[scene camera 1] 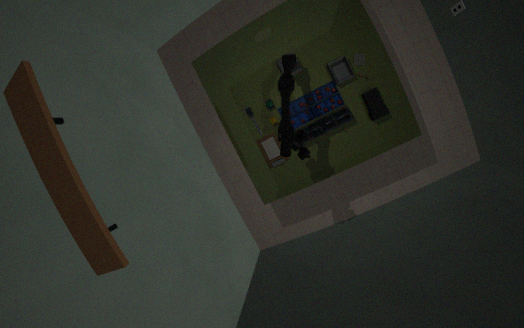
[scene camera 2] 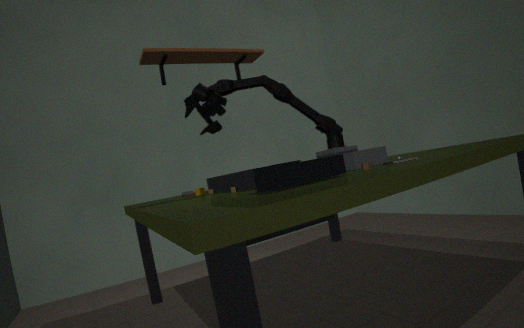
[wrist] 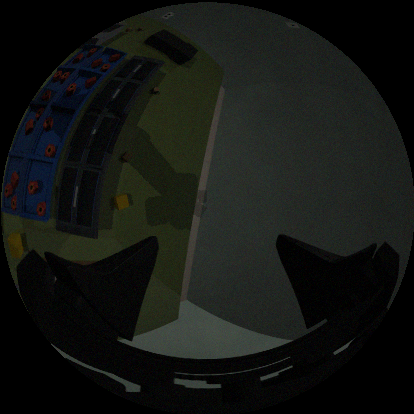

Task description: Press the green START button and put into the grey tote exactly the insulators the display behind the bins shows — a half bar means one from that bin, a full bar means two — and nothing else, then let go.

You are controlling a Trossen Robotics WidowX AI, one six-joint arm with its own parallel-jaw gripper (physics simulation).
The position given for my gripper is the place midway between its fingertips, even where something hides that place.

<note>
My gripper (scene camera 2: 193,126) is open, holding nothing. I also see a black box (scene camera 2: 287,175) and a dark display panel (scene camera 2: 244,180).
My gripper shows as well in the wrist view (wrist: 219,242). The black box shows as well in the wrist view (wrist: 179,51).
</note>
